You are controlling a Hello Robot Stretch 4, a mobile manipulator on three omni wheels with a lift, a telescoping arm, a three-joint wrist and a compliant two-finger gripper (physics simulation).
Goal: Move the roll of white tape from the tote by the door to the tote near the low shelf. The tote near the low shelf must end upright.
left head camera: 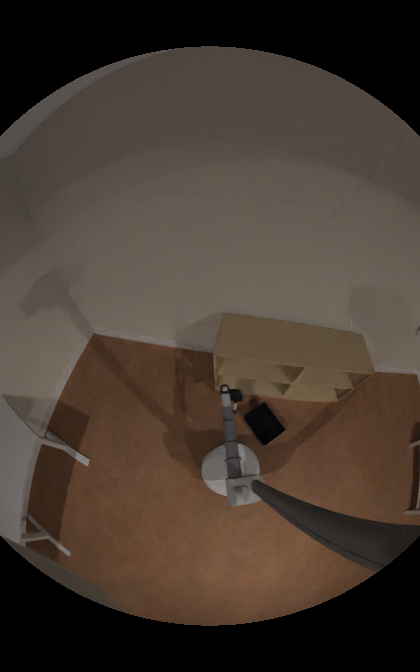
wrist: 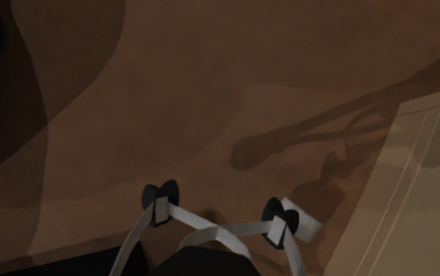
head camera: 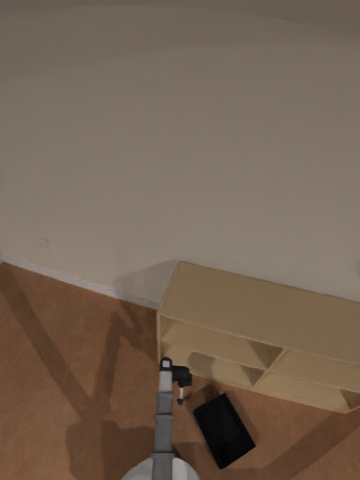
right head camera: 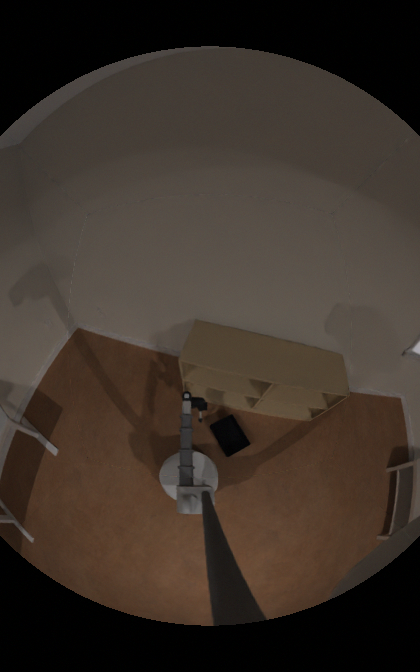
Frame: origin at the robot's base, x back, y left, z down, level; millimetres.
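Seen in the pictures: gripper, fingertip midpoint: (wrist: pixel 220 204).
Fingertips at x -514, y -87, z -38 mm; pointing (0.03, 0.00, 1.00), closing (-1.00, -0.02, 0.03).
Pixels of each thing's top centre, then the offset from my fingertips to it. Level surfaces: height alone.
- black tote, middle of its top: (head camera: pixel 224 427) dy -232, dx +185, dz -35 mm
- low shelf, its level: dz -545 mm
- white tape, middle of its top: (wrist: pixel 302 225) dy -12, dx -84, dz +15 mm
A black tote (head camera: pixel 224 431) (left head camera: pixel 264 424) (right head camera: pixel 230 436) stands on the floor in front of the low shelf (head camera: pixel 265 310) (left head camera: pixel 290 340) (right head camera: pixel 265 352) and looks upright. Its dark edge also shows at the bottom left of the wrist view (wrist: pixel 100 262). The roll of white tape (wrist: pixel 305 226) lies on the floor, partly hidden behind the right fingertip in the wrist view, between that fingertip and the shelf. My gripper (head camera: pixel 180 401) (left head camera: pixel 235 411) (right head camera: pixel 200 419) (wrist: pixel 220 204) is open, its fingertips apart with floor showing between them, above the floor left of the tote. A tote by a door does not show.
The low shelf's side (wrist: pixel 400 200) is at the right of the wrist view. A white table (left head camera: pixel 15 465) stands at the far left of the room. A wooden-framed piece of furniture (right head camera: pixel 393 468) stands at the right. My round base (left head camera: pixel 212 470) (right head camera: pixel 170 475) is behind the gripper.
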